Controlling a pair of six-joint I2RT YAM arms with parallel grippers.
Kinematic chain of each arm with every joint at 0, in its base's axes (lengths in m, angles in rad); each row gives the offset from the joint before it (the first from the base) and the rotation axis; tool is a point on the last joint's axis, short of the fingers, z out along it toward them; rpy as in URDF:
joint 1: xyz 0 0 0.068 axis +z
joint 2: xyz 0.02 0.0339 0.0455 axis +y
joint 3: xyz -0.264 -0.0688 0 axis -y
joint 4: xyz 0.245 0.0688 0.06 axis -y
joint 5: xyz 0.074 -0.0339 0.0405 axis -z
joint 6: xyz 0.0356 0 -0.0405 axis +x
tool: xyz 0 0 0 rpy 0 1.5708 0
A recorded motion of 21 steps. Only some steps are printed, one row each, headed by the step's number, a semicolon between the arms.
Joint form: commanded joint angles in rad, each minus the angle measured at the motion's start. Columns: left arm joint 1, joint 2, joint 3, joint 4, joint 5, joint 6; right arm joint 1, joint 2, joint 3, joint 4, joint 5, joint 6.
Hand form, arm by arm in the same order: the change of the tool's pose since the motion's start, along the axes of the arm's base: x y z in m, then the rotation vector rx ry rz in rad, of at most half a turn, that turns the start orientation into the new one. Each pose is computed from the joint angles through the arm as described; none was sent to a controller.
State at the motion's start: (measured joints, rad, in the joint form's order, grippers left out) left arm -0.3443 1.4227 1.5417 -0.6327 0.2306 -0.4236; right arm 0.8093 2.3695 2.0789 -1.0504 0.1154 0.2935
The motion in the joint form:
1: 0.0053 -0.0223 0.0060 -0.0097 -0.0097 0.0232; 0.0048 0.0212 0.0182 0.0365 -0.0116 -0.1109
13: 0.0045 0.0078 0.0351 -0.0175 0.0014 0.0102; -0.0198 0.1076 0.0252 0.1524 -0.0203 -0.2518
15: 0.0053 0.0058 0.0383 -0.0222 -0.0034 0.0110; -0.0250 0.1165 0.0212 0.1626 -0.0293 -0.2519
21: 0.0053 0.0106 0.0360 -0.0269 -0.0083 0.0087; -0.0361 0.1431 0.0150 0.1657 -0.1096 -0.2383
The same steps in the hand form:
1: -0.0062 0.0043 0.0074 0.0151 -0.0306 0.0029; 0.0031 0.0073 -0.0040 0.0047 -0.0261 0.1145
13: 0.0005 0.0013 0.0076 0.0035 -0.0141 -0.0016; 0.0234 0.0109 -0.0401 -0.0011 -0.0631 0.2272
15: -0.0002 0.0020 0.0088 0.0061 -0.0157 0.0031; 0.0255 0.0098 -0.0453 0.0038 -0.0556 0.2246
21: 0.0011 0.0017 0.0062 0.0107 -0.0043 0.0084; 0.0273 0.0076 -0.0602 0.0494 0.0174 0.2214

